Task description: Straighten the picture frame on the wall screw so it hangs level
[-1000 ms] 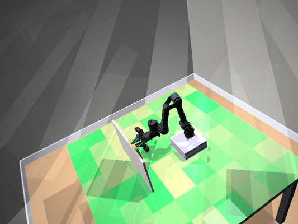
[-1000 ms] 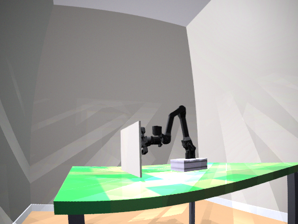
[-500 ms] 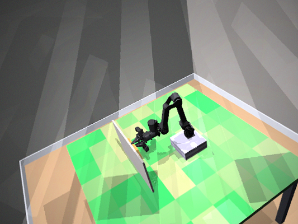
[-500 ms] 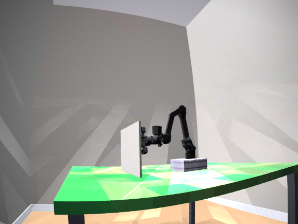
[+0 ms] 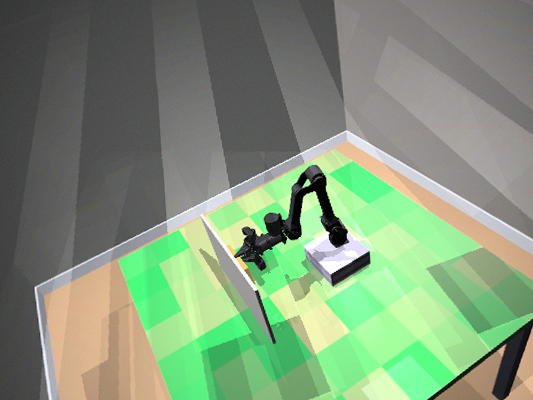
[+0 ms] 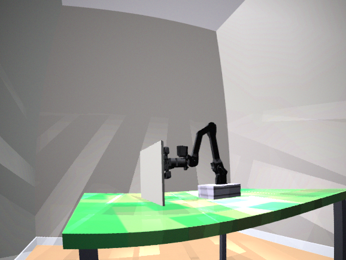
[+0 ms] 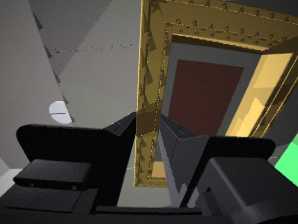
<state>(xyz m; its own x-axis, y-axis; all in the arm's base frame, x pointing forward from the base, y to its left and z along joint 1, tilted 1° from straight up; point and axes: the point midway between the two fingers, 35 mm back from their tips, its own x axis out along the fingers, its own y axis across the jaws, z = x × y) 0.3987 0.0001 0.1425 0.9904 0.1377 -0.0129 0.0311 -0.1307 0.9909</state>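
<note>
The picture frame is 5 cm below my gripper tip and 1 cm to the left of it. The rest, counted from my gripper tip: wall panel (6 cm below, 2 cm to the left, 1 cm ahead).
</note>
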